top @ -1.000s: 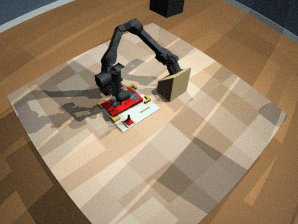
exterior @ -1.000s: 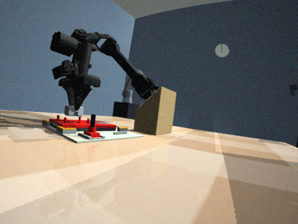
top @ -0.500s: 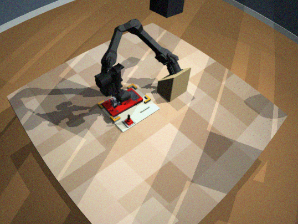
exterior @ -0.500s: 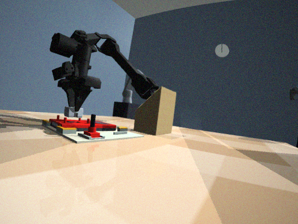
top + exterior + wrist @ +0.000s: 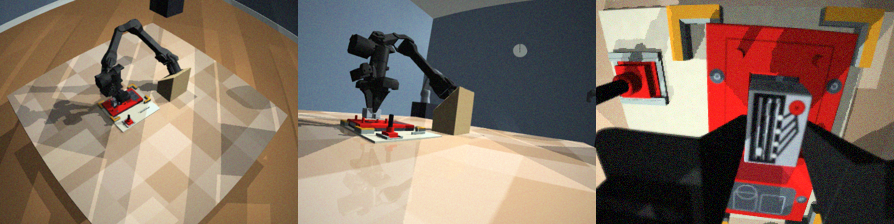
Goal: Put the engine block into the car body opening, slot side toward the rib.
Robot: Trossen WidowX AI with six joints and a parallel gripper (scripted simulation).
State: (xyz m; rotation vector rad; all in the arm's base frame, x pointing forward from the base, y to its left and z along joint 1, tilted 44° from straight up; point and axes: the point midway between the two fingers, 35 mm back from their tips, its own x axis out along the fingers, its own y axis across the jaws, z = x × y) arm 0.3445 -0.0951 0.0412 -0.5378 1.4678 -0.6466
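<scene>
Now: gripper tip 40 mm past the pale baseplate, 30 mm to the right of it and 40 mm above it. Also, from my gripper tip: engine block (10 mm below).
</scene>
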